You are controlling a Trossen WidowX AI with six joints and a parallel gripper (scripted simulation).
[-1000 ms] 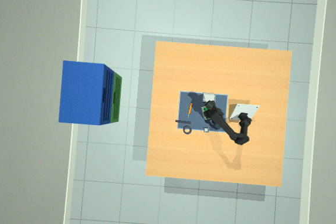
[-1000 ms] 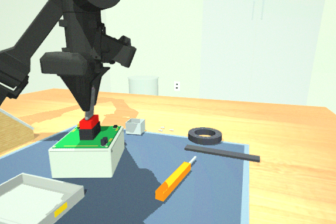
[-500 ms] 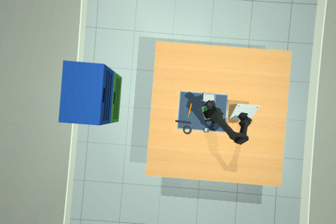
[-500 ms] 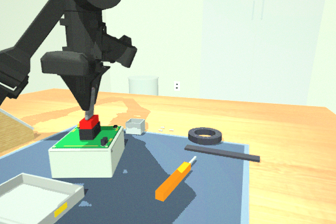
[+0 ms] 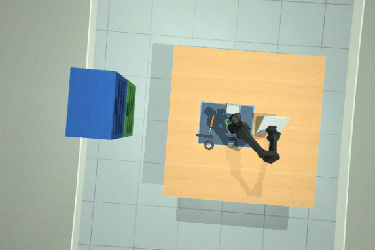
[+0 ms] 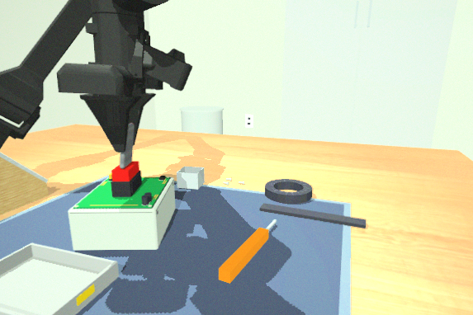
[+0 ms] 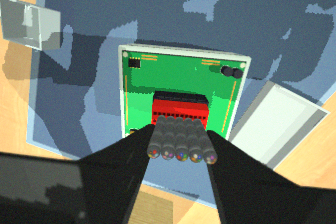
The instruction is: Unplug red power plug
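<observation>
Now: the red power plug 30 mm below my gripper tip. From my gripper tip the other things lie so: blue mat: 50 mm ahead, 110 mm below; then dark flat bar: 220 mm ahead, 130 mm to the left, 110 mm below.
</observation>
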